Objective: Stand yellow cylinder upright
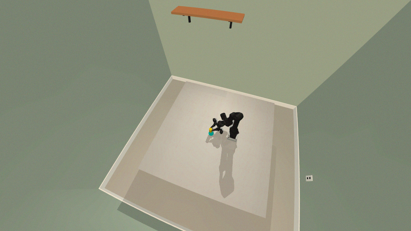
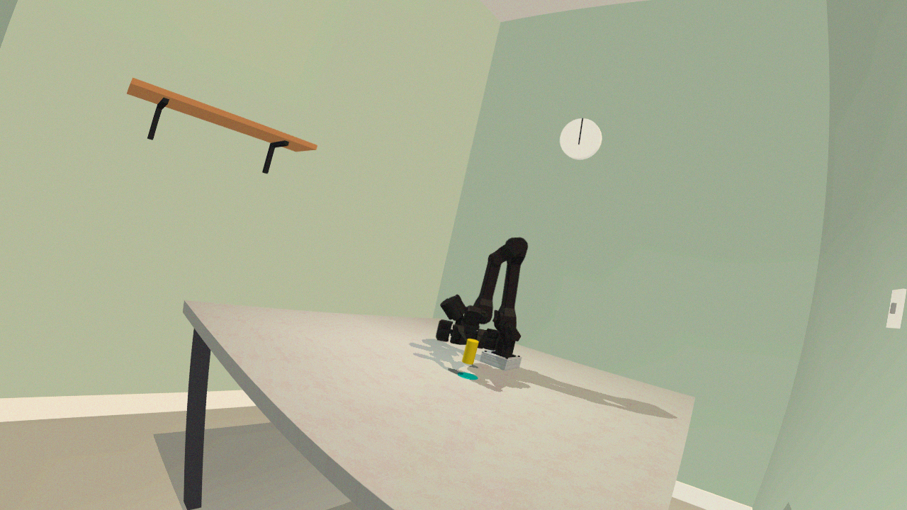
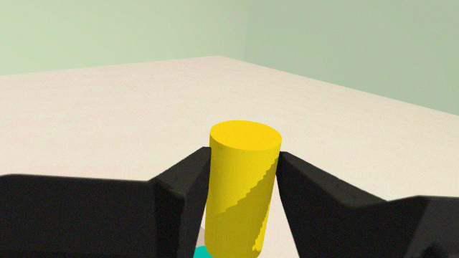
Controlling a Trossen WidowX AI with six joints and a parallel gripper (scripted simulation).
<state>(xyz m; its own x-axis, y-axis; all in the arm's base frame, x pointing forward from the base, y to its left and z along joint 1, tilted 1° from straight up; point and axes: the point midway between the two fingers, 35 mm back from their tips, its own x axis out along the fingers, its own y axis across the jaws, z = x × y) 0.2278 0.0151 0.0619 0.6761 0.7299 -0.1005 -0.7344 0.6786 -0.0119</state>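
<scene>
My gripper tip is 100 mm above the cyan circle, 10 mm to the right of it and 10 mm past it. The rest, counted from my gripper tip: yellow cylinder 20 mm below.
</scene>
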